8 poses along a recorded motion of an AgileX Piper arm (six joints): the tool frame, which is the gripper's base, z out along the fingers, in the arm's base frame.
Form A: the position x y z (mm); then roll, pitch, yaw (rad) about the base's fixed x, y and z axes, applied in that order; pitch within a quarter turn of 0, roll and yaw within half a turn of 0.
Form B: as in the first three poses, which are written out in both.
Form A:
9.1, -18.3, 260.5, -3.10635, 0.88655, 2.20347
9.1, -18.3, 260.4, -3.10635, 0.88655, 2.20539
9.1, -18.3, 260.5, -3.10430, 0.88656, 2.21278
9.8, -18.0, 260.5, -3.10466, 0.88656, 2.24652
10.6, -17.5, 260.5, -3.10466, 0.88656, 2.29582
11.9, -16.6, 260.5, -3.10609, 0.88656, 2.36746
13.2, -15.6, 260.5, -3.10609, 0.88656, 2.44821
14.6, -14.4, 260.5, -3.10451, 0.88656, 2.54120
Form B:
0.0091, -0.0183, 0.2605, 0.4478, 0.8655, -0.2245, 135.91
0.0091, -0.0183, 0.2604, 0.4470, 0.8660, -0.2241, 135.89
0.0091, -0.0183, 0.2605, 0.4443, 0.8676, -0.2235, 135.84
0.0098, -0.0180, 0.2605, 0.4302, 0.8763, -0.2168, 135.41
0.0106, -0.0175, 0.2605, 0.4093, 0.8886, -0.2071, 134.81
0.0119, -0.0166, 0.2605, 0.3781, 0.9056, -0.1920, 133.96
0.0132, -0.0156, 0.2605, 0.3423, 0.9231, -0.1753, 133.11
0.0146, -0.0144, 0.2605, 0.3004, 0.9409, -0.1562, 132.26

